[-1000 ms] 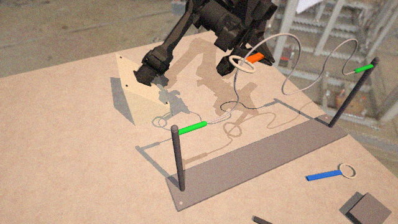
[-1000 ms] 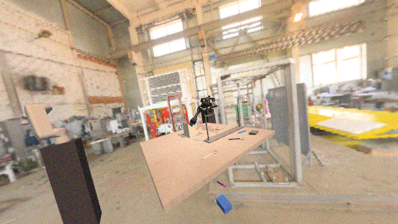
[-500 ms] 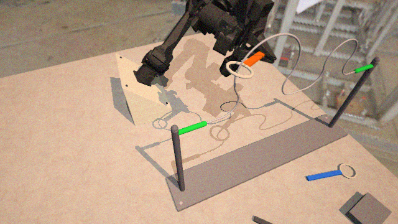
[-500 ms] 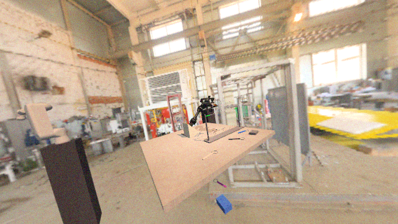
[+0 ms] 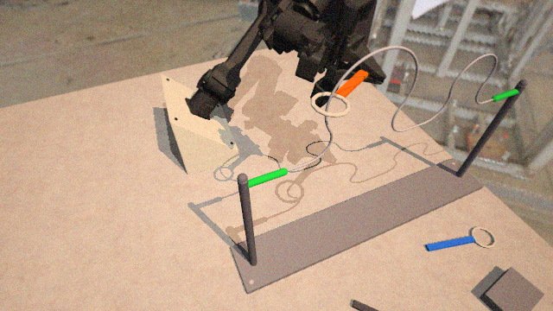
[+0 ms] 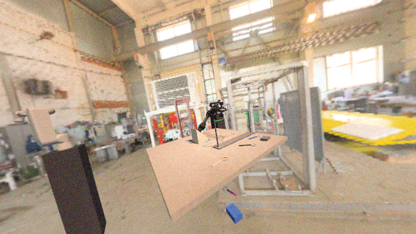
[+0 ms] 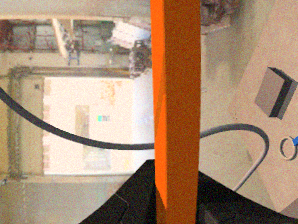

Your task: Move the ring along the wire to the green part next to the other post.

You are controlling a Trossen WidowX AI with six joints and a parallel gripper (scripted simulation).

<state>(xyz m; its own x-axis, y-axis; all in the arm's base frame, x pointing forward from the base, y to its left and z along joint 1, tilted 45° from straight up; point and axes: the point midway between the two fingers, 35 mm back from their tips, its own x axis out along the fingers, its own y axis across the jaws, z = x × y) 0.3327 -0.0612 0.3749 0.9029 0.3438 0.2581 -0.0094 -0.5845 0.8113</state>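
Right now my gripper tip is 8 cm to the left of the orange-handled ring, 1 cm below it and 1 cm short of it. The rest, counted from my gripper tip: dark-handled ring (38 cm below, 27 cm ahead, 5 cm to the right); then blue-handled ring (38 cm below, 21 cm to the left, 20 cm ahead); then grey block (38 cm below, 33 cm ahead, 19 cm to the left).
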